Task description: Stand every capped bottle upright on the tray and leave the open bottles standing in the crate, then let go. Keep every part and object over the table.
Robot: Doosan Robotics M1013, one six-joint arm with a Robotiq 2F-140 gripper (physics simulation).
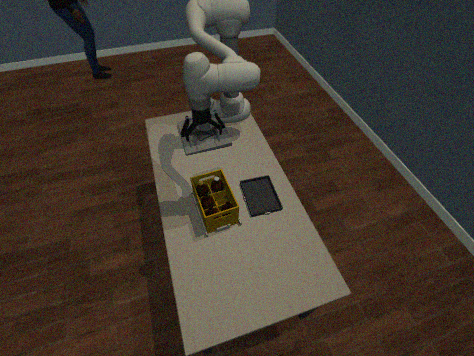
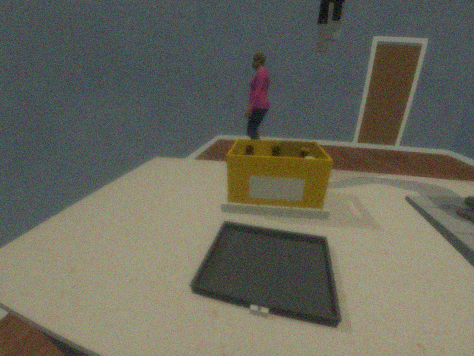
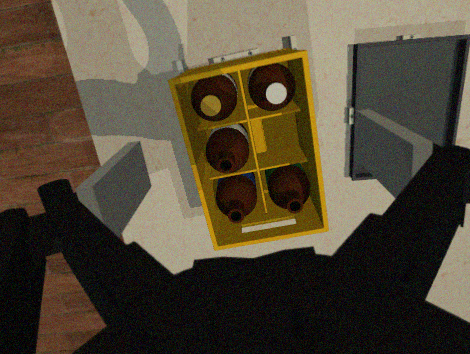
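Pixels of known places: gripper, fingertip midpoint: [image 1: 204, 142] [image 2: 326, 46] [image 3: 249, 150]; arm's base at its link origin: [image 1: 205, 129].
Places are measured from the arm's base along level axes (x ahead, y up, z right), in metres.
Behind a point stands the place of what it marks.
Observation:
A yellow crate [image 1: 223, 219] @[x 0.756, y 0.060, z 0.252 m] [image 2: 240, 185] @[x 0.731, y 0.051, z 0.160 m] [image 3: 270, 239] @[x 0.753, y 0.139, z 0.256 m] with six compartments holds brown bottles, all upright. At its robot-side end, one bottle has a gold cap [image 2: 304, 151] @[x 0.529, y 0.121, z 0.257 m] [image 3: 210, 105] @[x 0.524, y 0.127, z 0.271 m] and the one beside it has a white cap [image 1: 217, 178] @[x 0.542, y 0.127, z 0.176 m] [image 3: 276, 93] @[x 0.539, y 0.126, z 0.179 m]. Three open bottles stand in it: one [image 3: 226, 147] @[x 0.599, y 0.090, z 0.276 m] in the middle row, and two [image 3: 236, 197] @[x 0.686, y 0.091, z 0.291 m] [image 3: 289, 187] @[x 0.698, y 0.090, z 0.202 m] at the far end. One middle compartment [image 3: 282, 140] @[x 0.654, y -0.028, z 0.186 m] is empty. A dark tray [image 1: 261, 196] @[x 0.683, y -0.031, z -0.047 m] [image 2: 270, 270] @[x 0.670, y -0.031, z -0.057 m] [image 3: 405, 75] @[x 0.612, y -0.031, z -0.059 m] lies empty beside the crate. My gripper [image 1: 203, 134] @[x 0.518, y 0.407, z 0.219 m] [image 3: 249, 150] @[x 0.518, y 0.407, z 0.219 m] is open and empty, above the robot's base plate.
A grey base plate [image 1: 207, 148] @[x 0.171, y -0.016, z 0.071 m] [image 2: 440, 220] @[x 0.168, y -0.012, z 0.062 m] lies at the robot's end of the pale table [image 1: 250, 270] @[x 1.033, y -0.037, z 0.246 m] [image 2: 125, 225] @[x 1.054, y -0.036, z 0.081 m]. The arm [image 1: 225, 77] @[x 0.598, y 0.769, z 0.143 m] rises above it. A person [image 1: 85, 35] [image 2: 259, 92] stands on the floor away from the table.

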